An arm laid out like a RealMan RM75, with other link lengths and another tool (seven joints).
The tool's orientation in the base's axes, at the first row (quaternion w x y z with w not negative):
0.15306 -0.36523 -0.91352 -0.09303
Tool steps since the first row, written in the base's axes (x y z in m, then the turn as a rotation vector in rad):
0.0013 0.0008 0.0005 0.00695 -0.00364 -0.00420
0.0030 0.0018 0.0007 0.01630 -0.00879 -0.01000
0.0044 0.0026 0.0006 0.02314 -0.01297 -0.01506
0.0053 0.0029 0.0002 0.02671 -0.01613 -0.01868
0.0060 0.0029 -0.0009 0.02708 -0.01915 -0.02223
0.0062 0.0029 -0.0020 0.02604 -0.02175 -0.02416
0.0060 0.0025 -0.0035 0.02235 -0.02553 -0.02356
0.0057 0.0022 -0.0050 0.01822 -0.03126 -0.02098
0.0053 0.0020 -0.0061 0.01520 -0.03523 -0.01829
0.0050 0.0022 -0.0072 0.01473 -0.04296 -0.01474
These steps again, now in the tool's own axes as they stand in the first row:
-0.0002 0.0015 -0.0005 -0.00856 0.00199 0.00143
-0.0007 0.0034 -0.0008 -0.02028 0.00447 0.00343
-0.0012 0.0050 -0.0008 -0.02940 0.00594 0.00554
-0.0017 0.0058 -0.0005 -0.03513 0.00595 0.00728
-0.0026 0.0062 0.0004 -0.03855 0.00384 0.00967
-0.0031 0.0063 0.0014 -0.04017 0.00114 0.01097
-0.0037 0.0058 0.0027 -0.03984 -0.00410 0.01012
-0.0042 0.0053 0.0041 -0.03977 -0.01092 0.00697
-0.0045 0.0048 0.0052 -0.03930 -0.01571 0.00397
-0.0045 0.0046 0.0063 -0.04268 -0.02136 -0.00143

